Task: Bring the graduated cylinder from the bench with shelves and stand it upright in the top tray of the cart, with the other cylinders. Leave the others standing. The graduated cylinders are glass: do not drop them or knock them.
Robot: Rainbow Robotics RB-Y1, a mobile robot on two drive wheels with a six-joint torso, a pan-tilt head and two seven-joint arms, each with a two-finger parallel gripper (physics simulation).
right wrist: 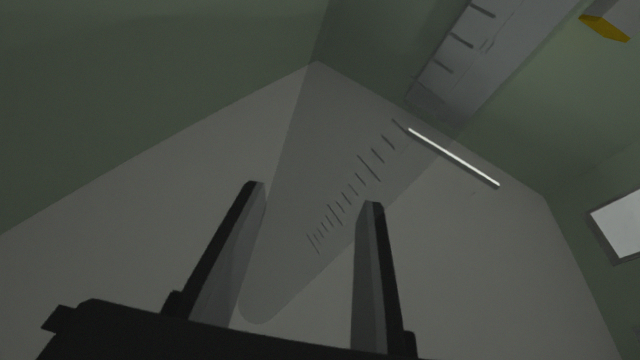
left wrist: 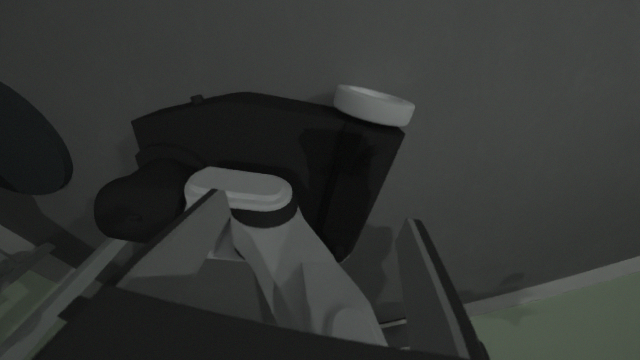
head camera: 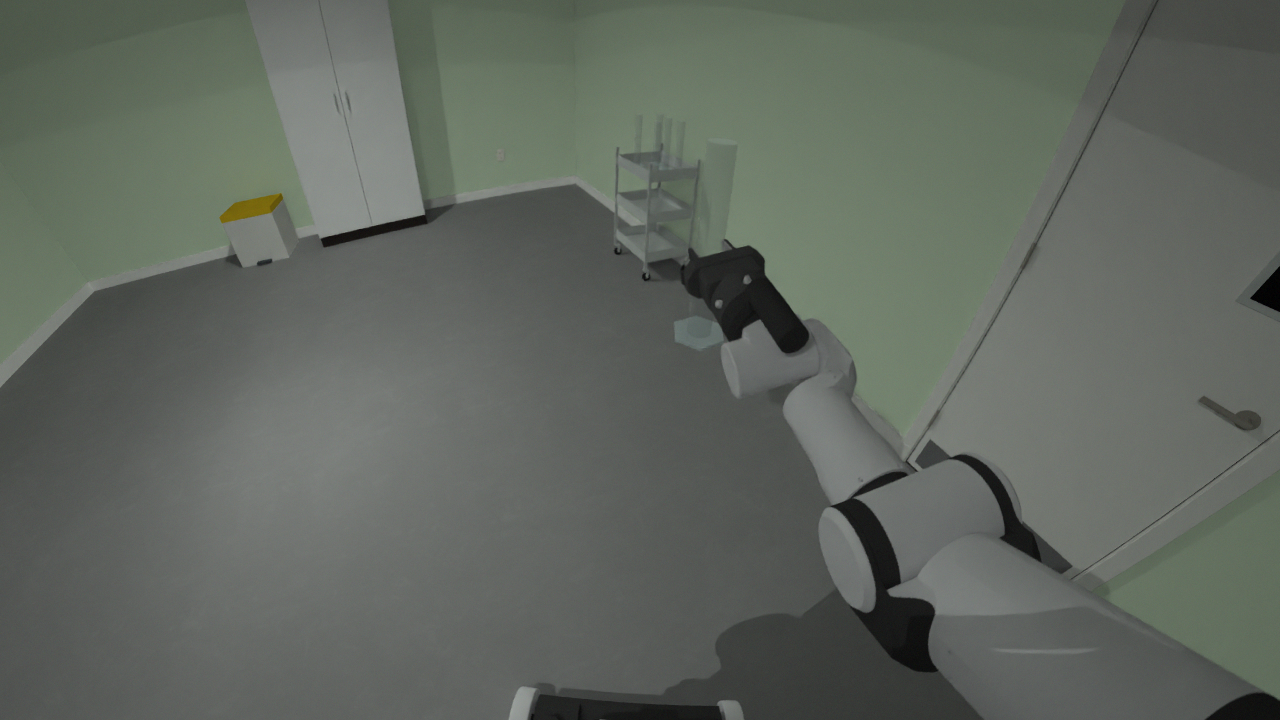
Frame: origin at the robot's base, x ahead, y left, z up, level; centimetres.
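Seen in the pictures: left gripper, fingertip midpoint: [left wrist: 311,215]; right gripper, fingertip midpoint: [right wrist: 312,203] [head camera: 707,248].
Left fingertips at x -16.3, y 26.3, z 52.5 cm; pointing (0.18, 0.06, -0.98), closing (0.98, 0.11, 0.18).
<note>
A point is followed by its place in that frame.
My right gripper [head camera: 709,247] @[x 53.5, y -6.9, z 114.7 cm] [right wrist: 312,203] @[x 53.5, y -6.9, z 114.7 cm] is shut on a clear graduated cylinder [head camera: 718,183] @[x 50.6, y -6.8, z 126.3 cm] [right wrist: 320,200] @[x 51.0, y -8.2, z 110.9 cm], which it holds upright in the air. The cylinder's pale hexagonal foot shows below the gripper in the head view, and its dark graduation marks show between the fingers in the right wrist view. The cart [head camera: 672,171] @[x 252.6, y -7.0, z 71.8 cm], grey with three trays, stands farther off by the green wall, left of the held cylinder in the head view. Several clear cylinders [head camera: 680,141] @[x 261.4, y -10.6, z 88.3 cm] stand upright in its top tray. My left gripper [left wrist: 311,215] @[x -16.3, y 26.3, z 52.5 cm] is open, with nothing between its fingers.
A tall white cabinet [head camera: 344,134] @[x 302.1, y 239.9, z 87.8 cm] and a white bin with a yellow lid [head camera: 252,207] @[x 267.2, y 320.6, z 45.1 cm] stand at the back left of the head view. A white door [head camera: 1118,295] @[x 80.4, y -132.5, z 104.5 cm] is at the right. The robot's dark base [left wrist: 260,120] @[x -26.4, y 19.4, z 17.0 cm] shows in the left wrist view.
</note>
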